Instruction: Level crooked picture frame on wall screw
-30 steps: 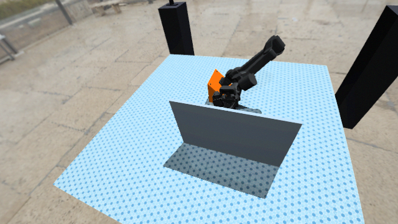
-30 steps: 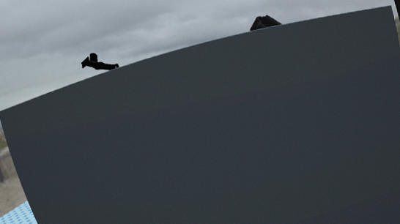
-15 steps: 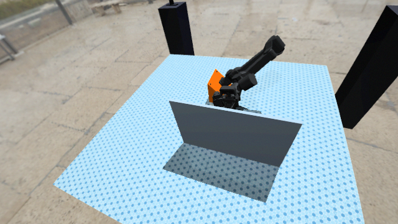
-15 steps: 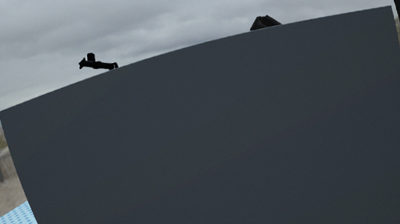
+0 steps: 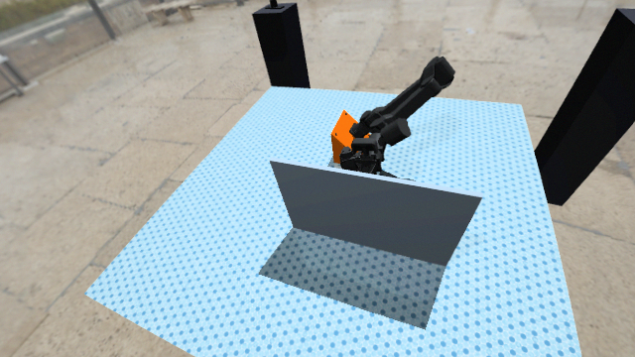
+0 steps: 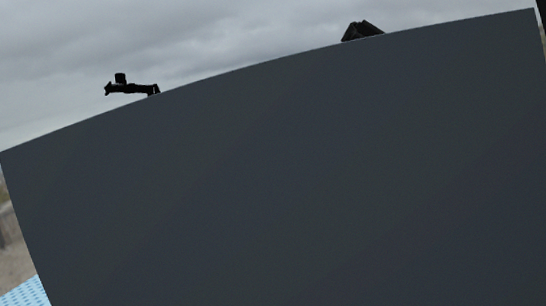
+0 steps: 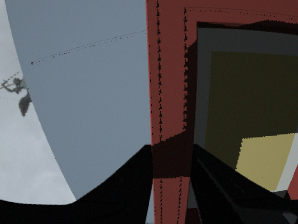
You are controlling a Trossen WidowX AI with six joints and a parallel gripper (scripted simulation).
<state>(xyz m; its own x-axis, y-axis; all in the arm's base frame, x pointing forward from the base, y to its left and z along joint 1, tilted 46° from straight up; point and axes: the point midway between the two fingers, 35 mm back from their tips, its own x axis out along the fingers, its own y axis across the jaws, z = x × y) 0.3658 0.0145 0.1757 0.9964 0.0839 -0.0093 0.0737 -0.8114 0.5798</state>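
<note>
The picture frame is 5 cm below my gripper tip, 1 cm to the left of it and 1 cm ahead of it. Also, from my gripper tip: grey wall panel 6 cm below, 2 cm ahead, 1 cm to the left.
</note>
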